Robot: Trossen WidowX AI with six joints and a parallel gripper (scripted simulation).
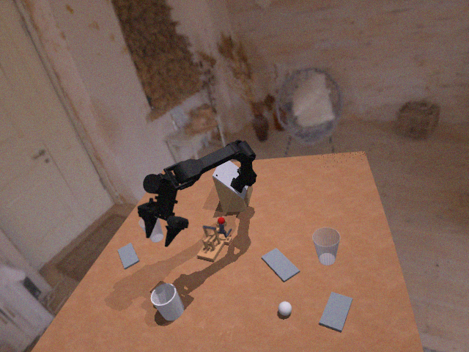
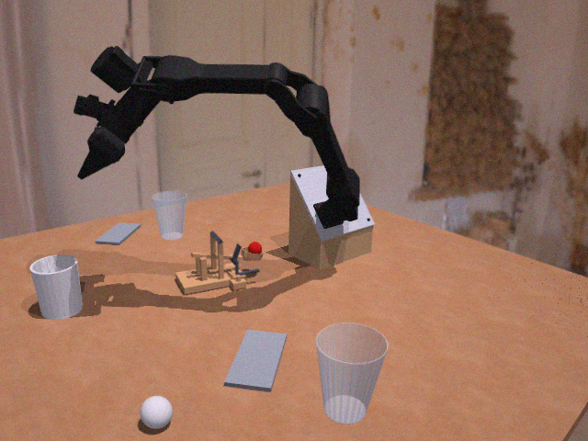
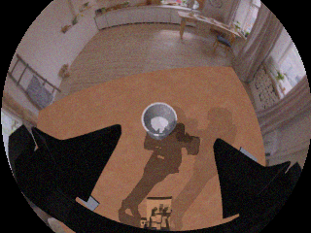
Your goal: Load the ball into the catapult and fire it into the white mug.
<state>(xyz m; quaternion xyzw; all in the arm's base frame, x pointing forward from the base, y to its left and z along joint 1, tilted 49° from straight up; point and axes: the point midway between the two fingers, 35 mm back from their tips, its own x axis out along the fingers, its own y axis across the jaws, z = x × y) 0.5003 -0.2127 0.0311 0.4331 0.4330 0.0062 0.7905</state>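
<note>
My gripper tip is 340 mm past the red ball, 80 mm to the right of it and 210 mm above it. Round my gripper tip: white ball: 50 mm ahead, 390 mm to the left, 250 mm below; then white mug: 80 mm ahead, 10 mm to the right, 240 mm below; then wooden catapult: 270 mm behind, 80 mm to the left, 220 mm below.
</note>
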